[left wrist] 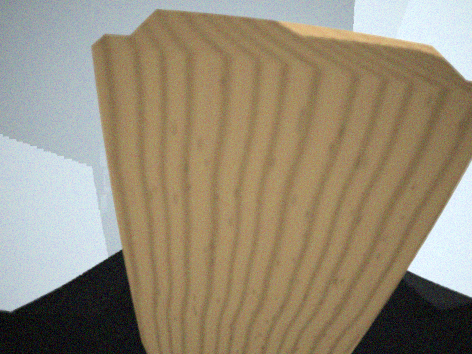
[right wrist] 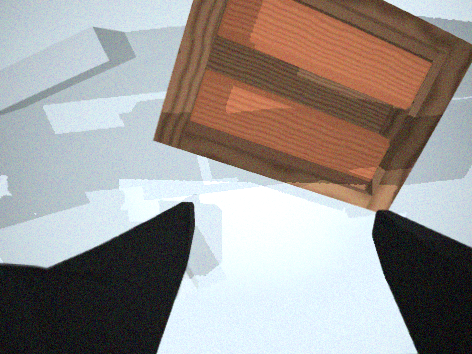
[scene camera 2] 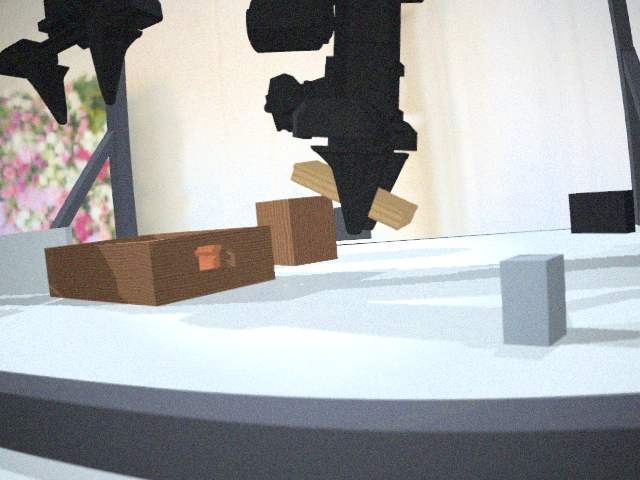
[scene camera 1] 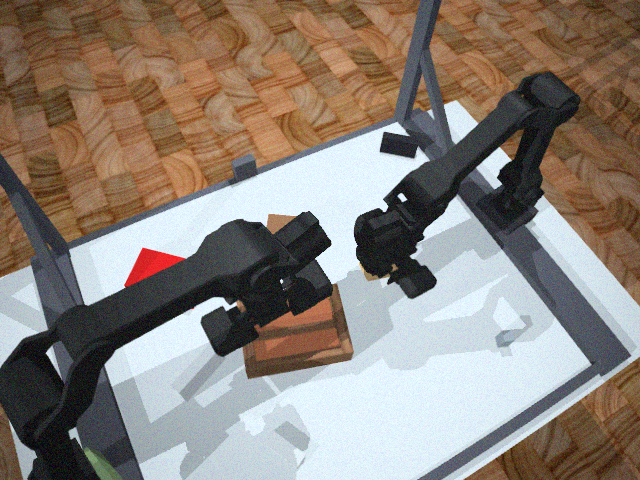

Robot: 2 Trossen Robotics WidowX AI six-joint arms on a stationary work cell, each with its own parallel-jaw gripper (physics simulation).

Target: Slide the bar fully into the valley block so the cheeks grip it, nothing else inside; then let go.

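Frame: origin at the left arm's base, x ahead, y left, z up, level; millimetres.
Seen in the pictures: left gripper, between the fingertips: (left wrist: 236, 245) (scene camera 2: 360, 232); right gripper, between the fingertips: (right wrist: 283, 218) (scene camera 2: 85, 114) (scene camera 1: 275, 323); left arm's base, origin of its link: (scene camera 1: 508, 205).
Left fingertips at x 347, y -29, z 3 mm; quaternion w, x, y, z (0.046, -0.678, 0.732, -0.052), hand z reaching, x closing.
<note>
Offsets run from my left fingertips to a thing's top centre. "spot": to the spot under its first point.
The valley block, a brown wooden frame {dy -9, dx +209, dz +12 mm} (scene camera 1: 297, 362) (scene camera 2: 211, 286) (right wrist: 172, 100), holds two orange cheeks {spot: dy +27, dx +225, dz +0 mm} (scene camera 1: 297, 347) {spot: dy -36, dx +188, dz +0 mm} (right wrist: 340, 50) with a dark brown strip between them. My left gripper (scene camera 1: 390, 274) (scene camera 2: 360, 227) (left wrist: 236, 245) is shut on the pale wooden bar (scene camera 1: 371, 273) (scene camera 2: 393, 208) (left wrist: 240, 175). It holds the bar tilted above the table, to the right of the valley block and apart from it. The fingers hide the bar's middle in scene camera 2. My right gripper (scene camera 1: 268, 312) (scene camera 2: 86, 113) (right wrist: 283, 218) is open and empty, high above the valley block's near side.
A brown block {dy -182, dx +111, dz +36 mm} (scene camera 1: 279, 222) (scene camera 2: 310, 232) stands behind the valley block. A long grey bar {dy -36, dx +394, dz +31 mm} (scene camera 1: 199, 379) (right wrist: 55, 67) lies beside it. A small grey block {dy +241, dx -119, dz -3 mm} (scene camera 1: 511, 333) (scene camera 2: 524, 299), a black block {dy -251, dx -261, dz +12 mm} (scene camera 1: 398, 144) (scene camera 2: 602, 211) and a red piece {dy -248, dx +354, dz -9 mm} (scene camera 1: 152, 266) are farther off.
</note>
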